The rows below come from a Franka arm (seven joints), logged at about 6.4 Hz.
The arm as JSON. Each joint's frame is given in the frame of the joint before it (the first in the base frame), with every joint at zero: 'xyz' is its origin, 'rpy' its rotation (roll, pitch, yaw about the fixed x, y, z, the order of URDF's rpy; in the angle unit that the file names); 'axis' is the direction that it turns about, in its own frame. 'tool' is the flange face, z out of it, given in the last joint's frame.
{
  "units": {
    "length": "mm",
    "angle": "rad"
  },
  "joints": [
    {
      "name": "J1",
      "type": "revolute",
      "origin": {
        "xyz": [
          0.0,
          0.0,
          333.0
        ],
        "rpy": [
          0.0,
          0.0,
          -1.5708
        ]
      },
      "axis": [
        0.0,
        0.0,
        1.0
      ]
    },
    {
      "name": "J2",
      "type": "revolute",
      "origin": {
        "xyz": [
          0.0,
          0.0,
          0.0
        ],
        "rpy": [
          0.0,
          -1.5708,
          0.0
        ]
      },
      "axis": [
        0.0,
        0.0,
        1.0
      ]
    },
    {
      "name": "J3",
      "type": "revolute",
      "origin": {
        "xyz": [
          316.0,
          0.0,
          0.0
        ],
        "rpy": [
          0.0,
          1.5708,
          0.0
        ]
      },
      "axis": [
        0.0,
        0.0,
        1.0
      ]
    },
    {
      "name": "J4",
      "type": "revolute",
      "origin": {
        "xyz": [
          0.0,
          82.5,
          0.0
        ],
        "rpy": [
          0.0,
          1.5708,
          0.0
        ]
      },
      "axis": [
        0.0,
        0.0,
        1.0
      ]
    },
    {
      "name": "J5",
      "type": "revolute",
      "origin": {
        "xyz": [
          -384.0,
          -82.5,
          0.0
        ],
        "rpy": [
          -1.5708,
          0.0,
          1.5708
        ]
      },
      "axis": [
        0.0,
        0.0,
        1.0
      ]
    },
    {
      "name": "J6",
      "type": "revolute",
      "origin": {
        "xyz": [
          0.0,
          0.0,
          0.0
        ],
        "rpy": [
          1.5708,
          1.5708,
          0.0
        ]
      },
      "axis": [
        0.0,
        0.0,
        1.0
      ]
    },
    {
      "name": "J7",
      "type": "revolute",
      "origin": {
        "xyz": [
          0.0,
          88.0,
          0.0
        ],
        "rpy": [
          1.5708,
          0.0,
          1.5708
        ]
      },
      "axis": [
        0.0,
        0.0,
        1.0
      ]
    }
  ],
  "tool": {
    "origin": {
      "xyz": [
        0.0,
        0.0,
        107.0
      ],
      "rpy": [
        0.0,
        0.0,
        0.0
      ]
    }
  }
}
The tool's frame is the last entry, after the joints.
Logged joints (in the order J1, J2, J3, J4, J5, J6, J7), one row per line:
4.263, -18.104, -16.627, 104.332, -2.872, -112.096, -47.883
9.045, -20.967, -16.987, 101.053, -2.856, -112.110, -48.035
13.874, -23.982, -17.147, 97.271, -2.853, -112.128, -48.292
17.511, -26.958, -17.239, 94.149, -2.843, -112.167, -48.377
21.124, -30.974, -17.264, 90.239, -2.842, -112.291, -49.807
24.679, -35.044, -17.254, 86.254, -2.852, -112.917, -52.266
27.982, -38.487, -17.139, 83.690, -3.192, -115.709, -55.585
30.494, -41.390, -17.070, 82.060, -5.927, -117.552, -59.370
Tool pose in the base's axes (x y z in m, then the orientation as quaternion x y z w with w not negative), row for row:
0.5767, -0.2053, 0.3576, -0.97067, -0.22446, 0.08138, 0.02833
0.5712, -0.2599, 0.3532, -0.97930, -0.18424, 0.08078, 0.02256
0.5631, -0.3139, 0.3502, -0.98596, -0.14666, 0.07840, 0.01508
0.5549, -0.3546, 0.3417, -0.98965, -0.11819, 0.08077, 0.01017
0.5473, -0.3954, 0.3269, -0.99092, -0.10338, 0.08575, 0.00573
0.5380, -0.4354, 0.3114, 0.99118, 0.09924, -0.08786, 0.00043
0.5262, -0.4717, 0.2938, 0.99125, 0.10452, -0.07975, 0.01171
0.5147, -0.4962, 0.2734, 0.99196, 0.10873, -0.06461, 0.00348
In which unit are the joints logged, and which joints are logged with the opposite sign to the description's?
The joints are logged in degrees. Opposite sign: J1, J2, J4, J5, J6.
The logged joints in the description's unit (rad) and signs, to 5 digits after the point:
-0.07440, 0.31597, -0.29020, -1.82094, 0.05013, 1.95644, -0.83572
-0.15787, 0.36594, -0.29648, -1.76371, 0.04985, 1.95669, -0.83837
-0.24215, 0.41856, -0.29927, -1.69770, 0.04979, 1.95700, -0.84285
-0.30562, 0.47051, -0.30088, -1.64321, 0.04962, 1.95768, -0.84434
-0.36868, 0.54060, -0.30131, -1.57497, 0.04960, 1.95985, -0.86930
-0.43073, 0.61163, -0.30114, -1.50542, 0.04978, 1.97077, -0.91221
-0.48838, 0.67172, -0.29913, -1.46067, 0.05571, 2.01950, -0.97014
-0.53222, 0.72239, -0.29793, -1.43222, 0.10345, 2.05167, -1.03620

